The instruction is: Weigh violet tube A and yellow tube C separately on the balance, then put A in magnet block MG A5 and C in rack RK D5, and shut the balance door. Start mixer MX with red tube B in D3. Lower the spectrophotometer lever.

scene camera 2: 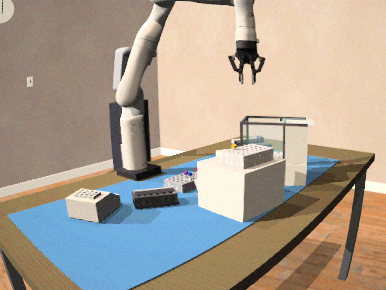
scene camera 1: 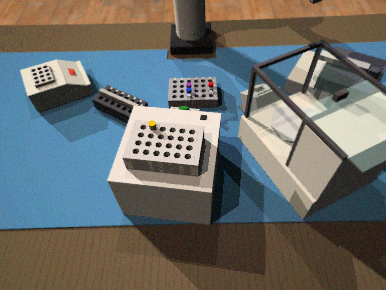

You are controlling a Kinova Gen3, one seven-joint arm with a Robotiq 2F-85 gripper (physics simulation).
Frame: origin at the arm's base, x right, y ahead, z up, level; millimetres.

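Seen in the pictures: gripper, fingertip midpoint: (scene camera 2: 247,84); arm's base, origin of the base link: (scene camera 2: 136,167) (scene camera 1: 191,32).
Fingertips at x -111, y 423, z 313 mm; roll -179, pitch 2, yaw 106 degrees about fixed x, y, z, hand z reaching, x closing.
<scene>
Pixels of each thing's middle, then the offset from my fingertips to it. "pt": a spot on its surface instead.
- Violet tube A, body centre: (scene camera 1: 189,90) (scene camera 2: 186,178) dx +169, dy -156, dz -306 mm
- red tube B, body centre: (scene camera 1: 210,90) dx +113, dy -146, dz -306 mm
- grey rack, body centre: (scene camera 1: 192,92) (scene camera 2: 186,181) dx +158, dy -164, dz -322 mm
- Yellow tube C, body centre: (scene camera 1: 153,131) (scene camera 2: 234,153) dx +274, dy +71, dz -176 mm
- white well block, surface spot: (scene camera 1: 162,166) pt dx +269, dy +146, dz -181 mm
- black magnet block, body centre: (scene camera 1: 120,104) (scene camera 2: 154,196) dx +350, dy -155, dz -313 mm
- balance, surface spot: (scene camera 1: 280,167) pt dx +39, dy +139, dz -271 mm
- pale glass panel with a dark handle, surface spot: (scene camera 1: 340,95) pt dx -41, dy +114, dz -115 mm
- big white box, body centre: (scene camera 1: 174,142) (scene camera 2: 231,175) dx +237, dy +45, dz -252 mm
- green spot, surface spot: (scene camera 1: 184,108) pt dx +198, dy -59, dz -266 mm
- small white device, body centre: (scene camera 2: 93,201) (scene camera 1: 57,81) dx +508, dy -265, dz -302 mm
- blue tube, body centre: (scene camera 1: 189,95) dx +173, dy -138, dz -306 mm
My gripper (scene camera 2: 247,81) is partly open and empty, high above the balance in the camera 2 view. Violet tube A (scene camera 1: 189,85) (scene camera 2: 186,173) and red tube B (scene camera 1: 211,84) stand in the grey rack (scene camera 1: 194,102) near the arm base. Yellow tube C (scene camera 1: 152,125) (scene camera 2: 233,146) stands in the back row of the white well block (scene camera 1: 162,166) on the big white box. The black magnet block (scene camera 1: 101,102) (scene camera 2: 155,199) is left of the grey rack. The balance (scene camera 1: 280,167) (scene camera 2: 296,172) has a dark frame, and a pale glass panel with a dark handle (scene camera 1: 340,95) at its top.
The big white box (scene camera 1: 165,197) (scene camera 2: 225,192) stands at the front middle, with a green spot (scene camera 1: 184,108) behind it. A small white device (scene camera 1: 57,95) (scene camera 2: 85,209) with a red mark is at the left. A blue tube (scene camera 1: 189,91) is beside violet. Another device stands behind the balance, partly hidden.
</scene>
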